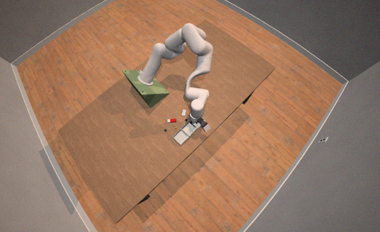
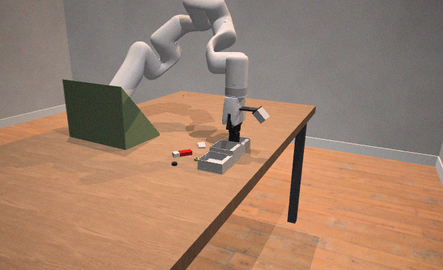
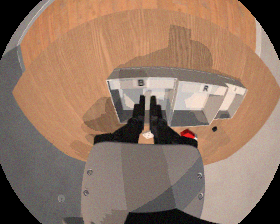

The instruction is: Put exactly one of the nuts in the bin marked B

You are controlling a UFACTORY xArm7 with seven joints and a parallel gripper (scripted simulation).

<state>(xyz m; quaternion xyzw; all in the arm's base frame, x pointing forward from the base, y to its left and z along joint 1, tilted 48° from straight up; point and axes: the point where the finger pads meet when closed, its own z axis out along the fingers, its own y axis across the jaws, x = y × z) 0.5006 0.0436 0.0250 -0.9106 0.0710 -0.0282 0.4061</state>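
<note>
My gripper is now 130 mm past the white die, 50 mm above it and 10 mm to the left of it. The rest, counted from my hand: yellow nut: 140 mm to the right, 80 mm behind, 50 mm below.
</note>
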